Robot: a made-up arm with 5 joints. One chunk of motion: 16 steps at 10 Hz.
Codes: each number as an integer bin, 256 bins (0 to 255) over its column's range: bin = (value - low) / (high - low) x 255, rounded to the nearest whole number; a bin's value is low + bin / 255 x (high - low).
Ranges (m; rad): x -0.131..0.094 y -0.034..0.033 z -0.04..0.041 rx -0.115..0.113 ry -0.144..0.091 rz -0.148..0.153
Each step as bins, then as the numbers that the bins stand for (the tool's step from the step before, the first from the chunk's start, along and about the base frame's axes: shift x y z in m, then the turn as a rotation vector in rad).
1 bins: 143 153 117 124 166 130
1 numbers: -0.00482 0.00620 -0.00284 -0.00413 0.00898 0.00545
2 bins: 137 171 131 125 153 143
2 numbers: -0.01012 0.01093 0.00161 -0.00324 -0.00300 0.02080
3 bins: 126 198 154 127 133 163
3 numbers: -0.01982 0.01802 0.00892 -0.00145 -0.02143 0.04440
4 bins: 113 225 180 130 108 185
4 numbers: -0.03129 0.02512 0.01718 0.00124 -0.04447 0.07037
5 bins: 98 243 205 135 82 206
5 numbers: -0.04453 0.02985 0.02512 0.00571 -0.06843 0.09516
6 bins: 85 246 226 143 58 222
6 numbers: -0.05600 0.03064 0.03179 0.01286 -0.09055 0.11405
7 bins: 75 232 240 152 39 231
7 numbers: -0.06482 0.02696 0.03624 0.02091 -0.10806 0.12467
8 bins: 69 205 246 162 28 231
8 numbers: -0.07012 0.01986 0.03814 0.02985 -0.11820 0.12467
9 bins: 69 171 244 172 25 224
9 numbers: -0.07012 0.01093 0.03751 0.03879 -0.12096 0.11641
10 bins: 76 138 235 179 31 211
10 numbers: -0.06394 0.00226 0.03465 0.04505 -0.11543 0.10106
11 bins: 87 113 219 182 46 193
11 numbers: -0.05424 -0.00431 0.02956 0.04773 -0.10161 0.07982
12 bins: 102 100 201 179 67 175
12 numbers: -0.04100 -0.00773 0.02385 0.04505 -0.08225 0.05857
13 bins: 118 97 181 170 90 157
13 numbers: -0.02688 -0.00851 0.01749 0.03700 -0.06106 0.03732
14 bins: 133 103 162 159 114 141
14 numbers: -0.01365 -0.00694 0.01146 0.02716 -0.03894 0.01844
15 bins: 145 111 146 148 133 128
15 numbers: -0.00306 -0.00484 0.00638 0.01733 -0.02143 0.00309
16 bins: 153 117 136 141 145 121
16 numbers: 0.00400 -0.00326 0.00320 0.01107 -0.01037 -0.00517
